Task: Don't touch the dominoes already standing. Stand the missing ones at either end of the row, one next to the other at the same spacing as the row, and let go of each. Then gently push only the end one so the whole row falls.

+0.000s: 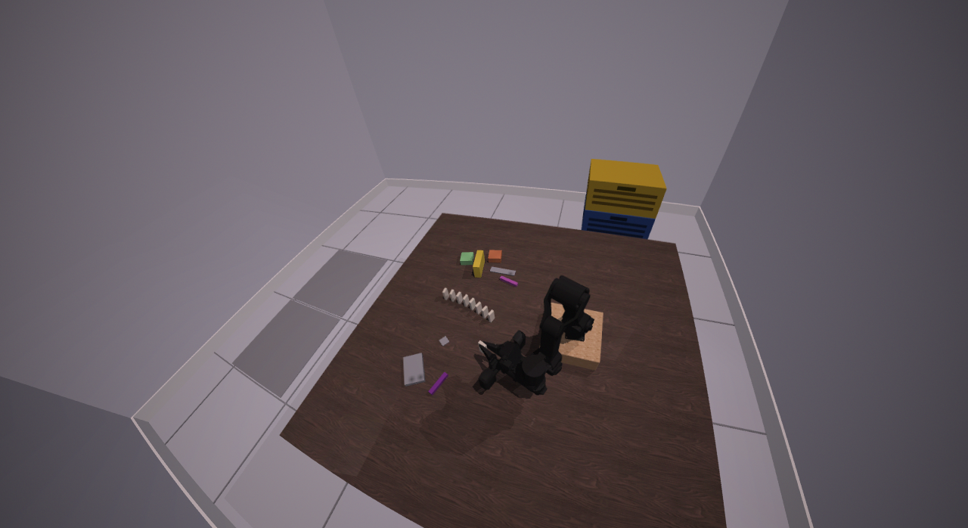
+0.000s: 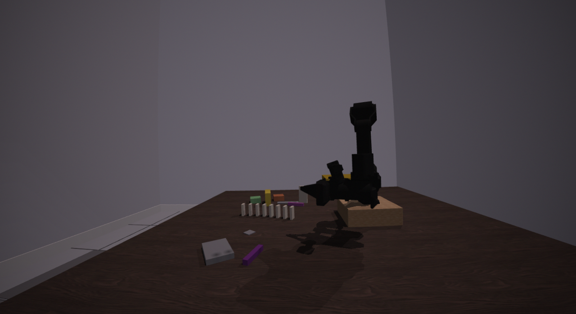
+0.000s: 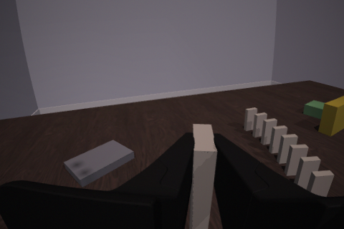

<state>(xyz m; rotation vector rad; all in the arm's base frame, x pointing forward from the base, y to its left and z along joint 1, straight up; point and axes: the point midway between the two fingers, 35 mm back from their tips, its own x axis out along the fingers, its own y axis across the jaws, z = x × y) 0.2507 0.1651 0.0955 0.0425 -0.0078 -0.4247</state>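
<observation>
My gripper tip is now 15 cm above the purple stick, 14 cm short of it and 10 cm to the right of it. The rest, counted from my gripper tip: small grey tile: 18 cm ahead, 16 cm below, 6 cm to the right; magenta bar: 38 cm to the right, 15 cm below; grey flat block: 24 cm ahead, 15 cm below, 8 cm to the left.
</observation>
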